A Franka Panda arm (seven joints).
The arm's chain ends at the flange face. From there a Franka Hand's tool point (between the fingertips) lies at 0.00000 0.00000 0.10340 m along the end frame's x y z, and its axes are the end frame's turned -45 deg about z.
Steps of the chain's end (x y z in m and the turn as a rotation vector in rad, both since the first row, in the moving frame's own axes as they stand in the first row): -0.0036, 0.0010, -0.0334, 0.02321, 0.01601, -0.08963; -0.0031, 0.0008, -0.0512, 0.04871, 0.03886, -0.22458; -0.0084, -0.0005, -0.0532, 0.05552, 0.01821, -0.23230; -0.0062, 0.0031, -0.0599, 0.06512, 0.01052, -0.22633; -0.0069, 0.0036, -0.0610, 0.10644, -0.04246, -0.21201; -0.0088, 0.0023, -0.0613, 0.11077, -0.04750, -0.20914
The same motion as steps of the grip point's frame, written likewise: -0.0004, -0.0025, -0.0334, 0.00509, 0.02773, -0.08963; 0.0035, -0.0031, -0.0514, 0.00697, 0.06192, -0.22458; -0.0006, -0.0096, -0.0534, 0.02638, 0.05213, -0.23230; -0.0015, -0.0068, -0.0601, 0.03861, 0.05349, -0.22633; -0.0039, -0.0136, -0.0617, 0.10529, 0.04524, -0.21201; -0.0045, -0.0165, -0.0620, 0.11191, 0.04474, -0.20914
